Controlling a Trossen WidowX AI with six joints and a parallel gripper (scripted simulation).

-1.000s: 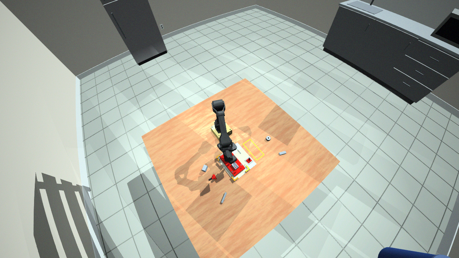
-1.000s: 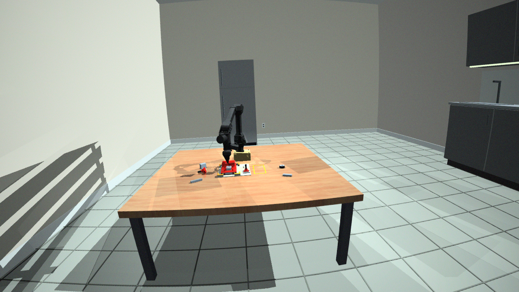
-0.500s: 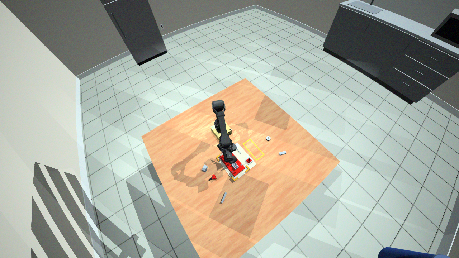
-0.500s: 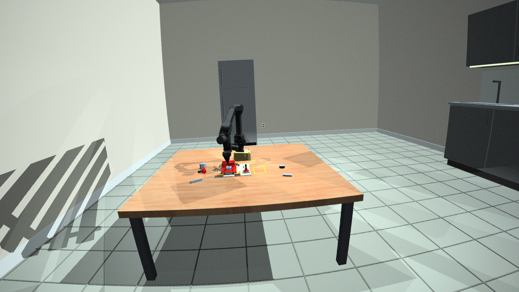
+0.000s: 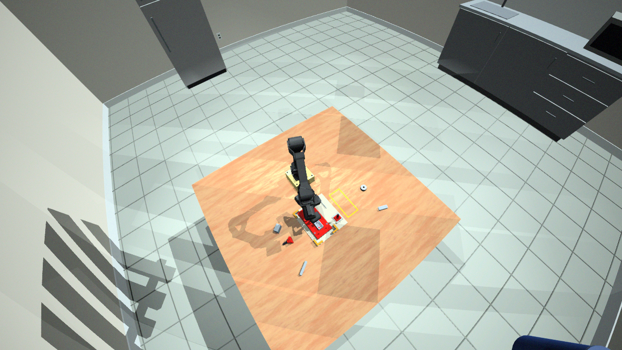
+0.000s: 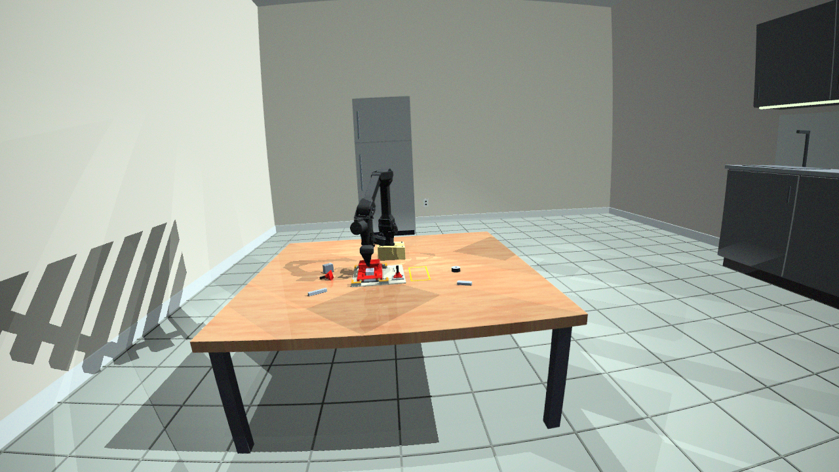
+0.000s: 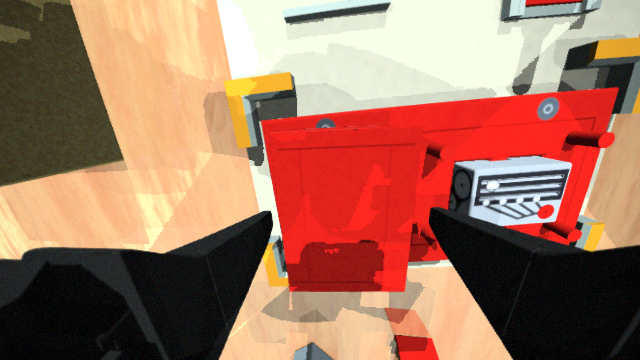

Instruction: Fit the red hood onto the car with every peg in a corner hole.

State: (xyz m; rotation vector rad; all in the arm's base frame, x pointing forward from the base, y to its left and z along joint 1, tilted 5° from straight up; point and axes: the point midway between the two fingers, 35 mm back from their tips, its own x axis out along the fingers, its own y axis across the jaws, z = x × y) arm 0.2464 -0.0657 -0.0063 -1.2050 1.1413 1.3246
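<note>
The hood is right at my gripper tip. Also, from my gripper tip: jig: 60 mm ahead, 30 mm to the left, 30 mm below; then grey engine block: 90 mm ahead, 20 mm to the left, 20 mm below.
</note>
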